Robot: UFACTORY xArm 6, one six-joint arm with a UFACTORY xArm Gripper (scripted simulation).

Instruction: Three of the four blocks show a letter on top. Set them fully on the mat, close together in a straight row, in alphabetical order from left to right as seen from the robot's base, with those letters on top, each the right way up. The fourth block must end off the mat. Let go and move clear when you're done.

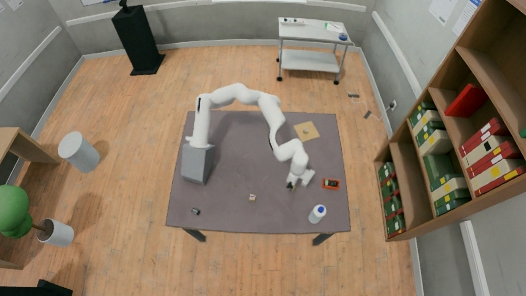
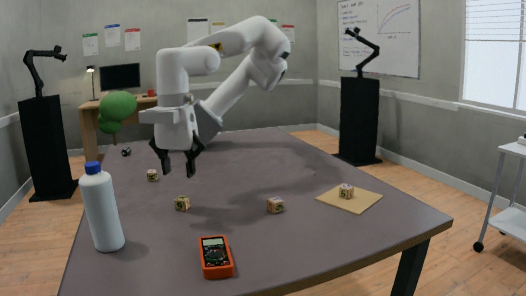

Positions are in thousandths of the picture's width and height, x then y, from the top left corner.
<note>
I see a tan mat (image 2: 689, 674) and a white bottle (image 2: 183, 637).
</note>
